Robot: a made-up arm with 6 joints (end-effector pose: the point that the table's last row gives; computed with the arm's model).
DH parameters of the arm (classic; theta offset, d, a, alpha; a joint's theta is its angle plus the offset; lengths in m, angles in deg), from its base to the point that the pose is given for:
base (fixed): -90 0.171 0 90
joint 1: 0 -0.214 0.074 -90
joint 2: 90 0.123 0.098 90
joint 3: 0 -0.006 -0.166 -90
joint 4: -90 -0.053 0.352 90
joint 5: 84.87 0 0.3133 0
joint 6: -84.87 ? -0.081 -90
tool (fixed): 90 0.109 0 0
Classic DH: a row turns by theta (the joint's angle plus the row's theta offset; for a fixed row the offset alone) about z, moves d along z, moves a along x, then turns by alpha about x.
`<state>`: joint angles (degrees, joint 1 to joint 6).
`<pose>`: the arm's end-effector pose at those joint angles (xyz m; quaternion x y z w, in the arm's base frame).
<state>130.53 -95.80 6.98 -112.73 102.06 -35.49</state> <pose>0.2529 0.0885 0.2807 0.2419 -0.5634 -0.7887 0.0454</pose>
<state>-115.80 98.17 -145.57 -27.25 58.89 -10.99</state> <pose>0.0882 -0.2352 0.3622 -0.5695 -0.1079 0.4579 0.6740</pose>
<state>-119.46 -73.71 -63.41 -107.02 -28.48 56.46</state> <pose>0.4353 -0.5657 -0.2788 -0.1090 0.9578 0.2448 0.1041</pose>
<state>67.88 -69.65 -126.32 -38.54 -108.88 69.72</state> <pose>-0.0541 0.3691 1.0096 0.1661 0.2170 -0.9086 0.3159</pose>
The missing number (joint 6, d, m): 0.081
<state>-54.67 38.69 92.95 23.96 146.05 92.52</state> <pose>0.6991 -0.0468 0.1316 -0.5911 0.4035 -0.6946 0.0729</pose>
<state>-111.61 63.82 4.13 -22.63 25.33 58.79</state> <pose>0.1962 -0.1466 -0.2009 0.2462 -0.3446 -0.0741 0.9028</pose>
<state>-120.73 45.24 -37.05 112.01 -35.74 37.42</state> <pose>0.4996 -0.3360 0.3988 -0.2498 0.6868 -0.6802 0.0558</pose>
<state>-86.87 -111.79 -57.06 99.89 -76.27 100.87</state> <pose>0.1000 0.1432 -0.2490 0.8451 0.0019 -0.1590 0.5104</pose>
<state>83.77 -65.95 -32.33 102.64 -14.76 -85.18</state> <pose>0.5129 0.0881 0.7958 0.4025 0.3012 -0.0374 0.8636</pose>
